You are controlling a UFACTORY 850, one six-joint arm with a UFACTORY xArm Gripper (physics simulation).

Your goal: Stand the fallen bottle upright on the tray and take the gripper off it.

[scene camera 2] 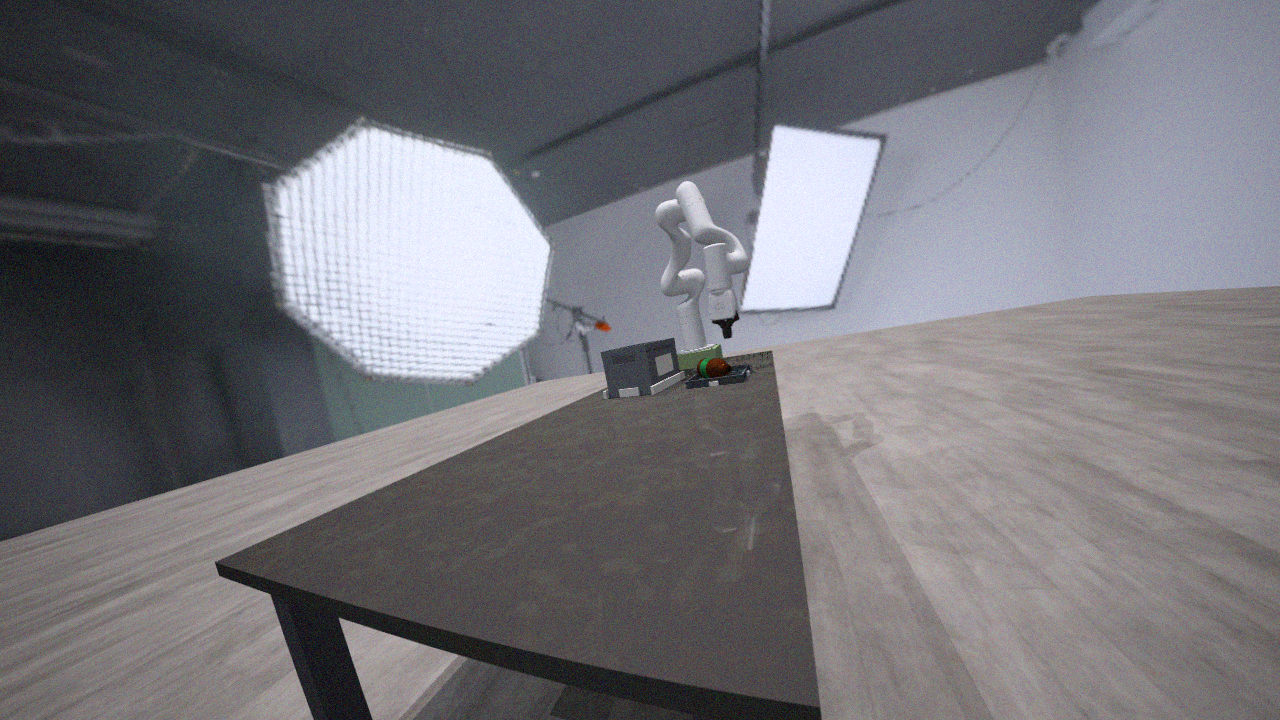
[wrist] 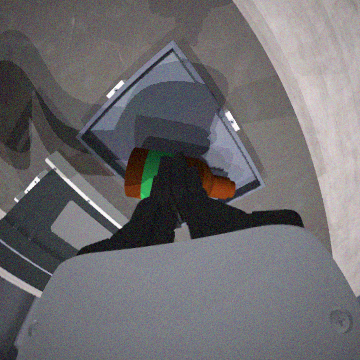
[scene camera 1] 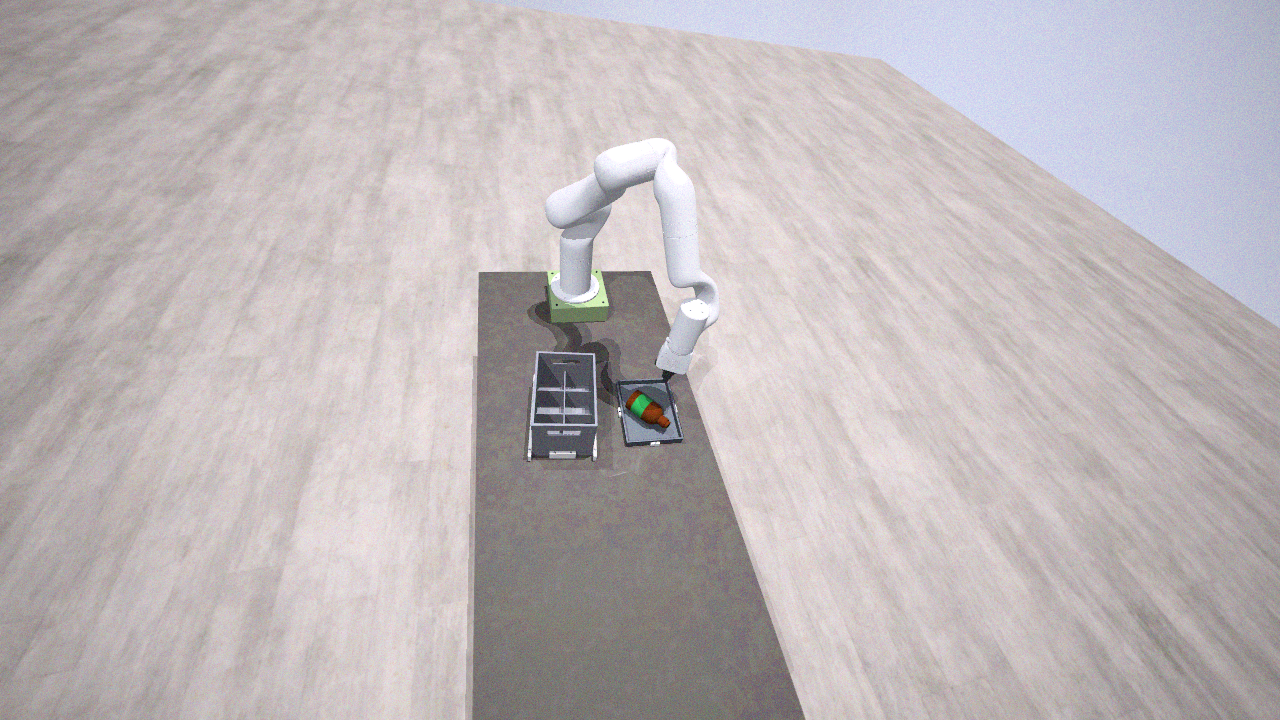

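A brown bottle with a green band (scene camera 1: 646, 409) (scene camera 2: 713, 368) (wrist: 135, 175) lies on its side on the grey tray (scene camera 1: 652, 442) (scene camera 2: 717, 382) (wrist: 130, 84). In scene camera 1 its neck points to the front right. My gripper (scene camera 1: 665, 378) (scene camera 2: 727, 335) (wrist: 177, 169) is shut with nothing between its fingers. In scene camera 2 it hangs above the tray, apart from the bottle. In the wrist view the black fingers cover the middle of the bottle.
A grey crate with compartments (scene camera 1: 563, 438) (scene camera 2: 637, 371) (wrist: 30, 220) stands beside the tray, on the left in scene camera 1. The arm's green base block (scene camera 1: 578, 313) is at the back of the table. The table's right edge runs close to the tray.
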